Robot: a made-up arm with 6 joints. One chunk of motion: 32 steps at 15 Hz.
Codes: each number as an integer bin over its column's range. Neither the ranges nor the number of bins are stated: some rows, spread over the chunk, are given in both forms.
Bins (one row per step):
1: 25 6 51 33 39 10
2: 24 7 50 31 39 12
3: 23 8 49 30 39 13
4: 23 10 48 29 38 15
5: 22 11 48 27 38 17
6: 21 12 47 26 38 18
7: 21 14 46 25 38 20
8: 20 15 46 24 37 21
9: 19 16 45 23 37 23
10: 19 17 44 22 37 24
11: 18 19 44 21 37 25
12: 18 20 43 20 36 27
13: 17 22 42 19 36 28
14: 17 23 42 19 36 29
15: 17 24 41 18 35 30
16: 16 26 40 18 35 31
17: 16 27 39 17 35 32
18: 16 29 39 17 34 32
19: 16 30 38 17 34 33
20: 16 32 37 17 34 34
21: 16 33 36 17 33 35
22: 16 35 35 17 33 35
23: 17 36 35 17 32 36
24: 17 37 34 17 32 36
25: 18 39 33 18 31 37
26: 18 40 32 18 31 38
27: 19 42 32 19 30 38
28: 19 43 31 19 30 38
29: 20 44 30 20 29 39
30: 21 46 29 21 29 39
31: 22 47 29 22 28 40
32: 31 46 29 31 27 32
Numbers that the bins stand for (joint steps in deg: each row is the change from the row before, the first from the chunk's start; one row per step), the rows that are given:
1: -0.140 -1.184 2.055 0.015 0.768 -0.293
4: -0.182 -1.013 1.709 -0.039 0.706 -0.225
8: -0.244 -0.800 1.478 -0.106 0.645 -0.143
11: -0.286 -0.629 1.247 -0.147 0.645 -0.089
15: -0.307 -0.415 0.901 -0.187 0.521 -0.020
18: -0.327 -0.202 0.670 -0.201 0.459 0.007
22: -0.327 0.054 0.209 -0.201 0.398 0.048
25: -0.286 0.225 -0.022 -0.187 0.274 0.075
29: -0.244 0.439 -0.368 -0.160 0.151 0.102
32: -0.015 0.524 -0.483 -0.012 0.027 0.007
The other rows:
2: -0.161 -1.141 1.940 -0.012 0.768 -0.266
3: -0.182 -1.098 1.824 -0.025 0.768 -0.253
5: -0.203 -0.970 1.709 -0.066 0.706 -0.198
6: -0.223 -0.928 1.594 -0.079 0.706 -0.184
7: -0.223 -0.842 1.478 -0.093 0.706 -0.157
9: -0.265 -0.757 1.363 -0.120 0.645 -0.116
10: -0.265 -0.714 1.247 -0.133 0.645 -0.102
12: -0.286 -0.586 1.132 -0.160 0.583 -0.061
13: -0.307 -0.501 1.017 -0.174 0.583 -0.048
14: -0.307 -0.458 1.017 -0.174 0.583 -0.034
16: -0.327 -0.330 0.786 -0.187 0.521 -0.007
17: -0.327 -0.287 0.670 -0.201 0.521 0.007
19: -0.327 -0.159 0.555 -0.201 0.459 0.020
20: -0.327 -0.074 0.440 -0.201 0.459 0.034
21: -0.327 -0.031 0.324 -0.201 0.398 0.048
23: -0.307 0.097 0.209 -0.201 0.336 0.061
24: -0.307 0.140 0.093 -0.201 0.336 0.061
26: -0.286 0.268 -0.137 -0.187 0.274 0.089
27: -0.265 0.353 -0.137 -0.174 0.212 0.089
28: -0.265 0.396 -0.253 -0.174 0.212 0.089
30: -0.223 0.524 -0.483 -0.147 0.151 0.102
31: -0.203 0.567 -0.483 -0.133 0.089 0.116

